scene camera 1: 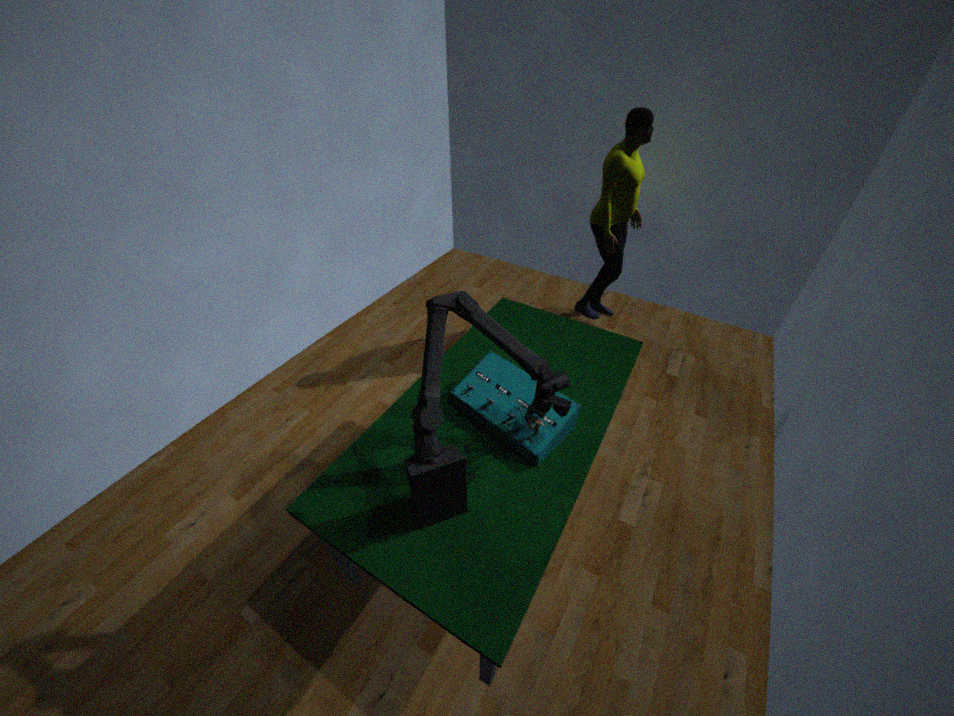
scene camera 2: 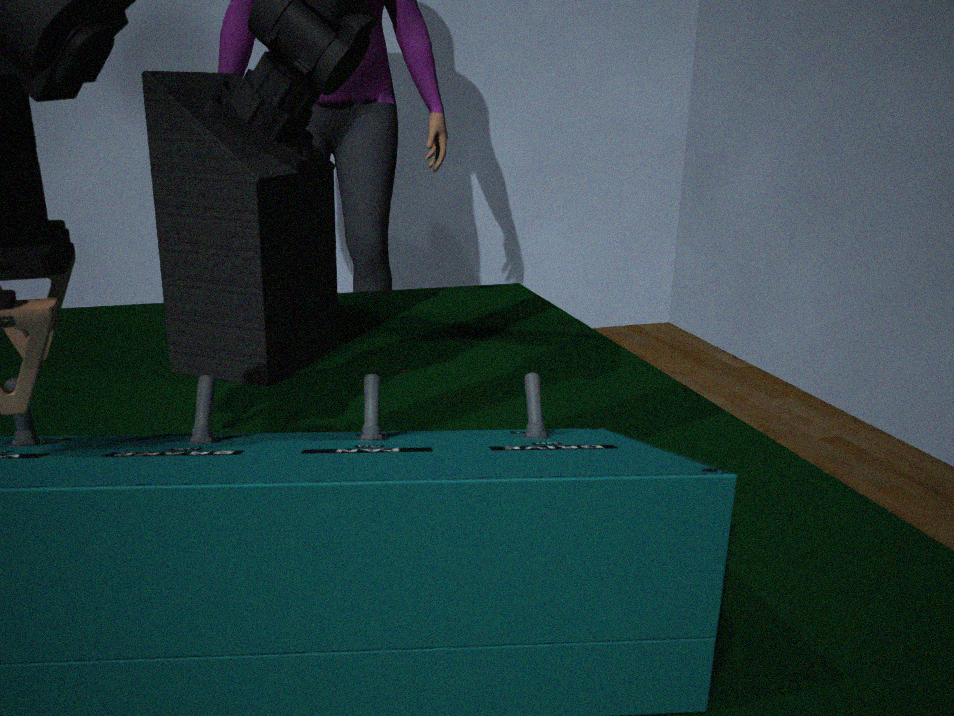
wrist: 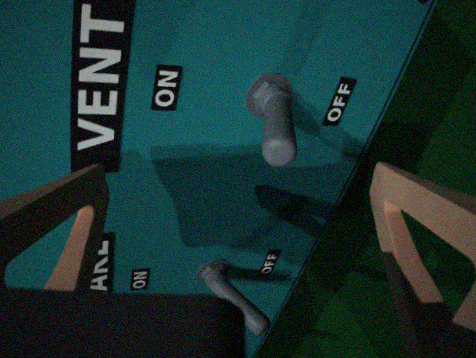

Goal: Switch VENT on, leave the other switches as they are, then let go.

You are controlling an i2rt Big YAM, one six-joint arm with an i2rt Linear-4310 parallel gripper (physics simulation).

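Places are measured from the arm's base along level axes (x right, y ahead, z up), in metres.
Pixels of known places: gripper, between the fingertips: [scene camera 1: 537,421] [scene camera 2: 26,385] [wrist: 239,178]; arm's base, origin of its link: [scene camera 1: 430,457] [scene camera 2: 258,129].
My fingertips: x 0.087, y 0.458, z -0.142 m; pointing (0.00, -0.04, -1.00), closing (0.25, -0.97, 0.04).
Observation:
Ahead of a thing's pixels: the offset from my fingertips to its top centre. Level surfaces: height alone.
The teal switch box {dy +0.054, dx -0.168, dz +0.014 m} [scene camera 1: 556,443] [scene camera 2: 362,562] [wrist: 210,30] carries a row of grey levers. The VENT lever {dy -0.014, dx +0.012, dz +0.000 m} [wrist: 278,125] [scene camera 2: 24,427] stands between its ON and OFF labels; in the wrist view its tip shows slightly to the OFF side. The neighbouring BRAKE lever {dy -0.028, dx -0.108, dz -0.008 m} [wrist: 235,296] [scene camera 2: 202,412] leans toward OFF. My gripper [wrist: 239,178] [scene camera 1: 534,422] is open and empty above the VENT end of the box. In the wrist view one finger is on the ON side and one past the OFF edge, with the VENT lever's tip just above the line between the fingertips.
Two further levers [scene camera 2: 371,408] [scene camera 2: 533,408] stand upright along the same row. The box sits on a green table {dz -0.133 m} [scene camera 1: 477,570] in front of the arm's dark base block [scene camera 1: 437,489] [scene camera 2: 215,254]. A person in yellow [scene camera 1: 620,188] stands beyond the table, and one in purple [scene camera 2: 366,77] stands behind the base.

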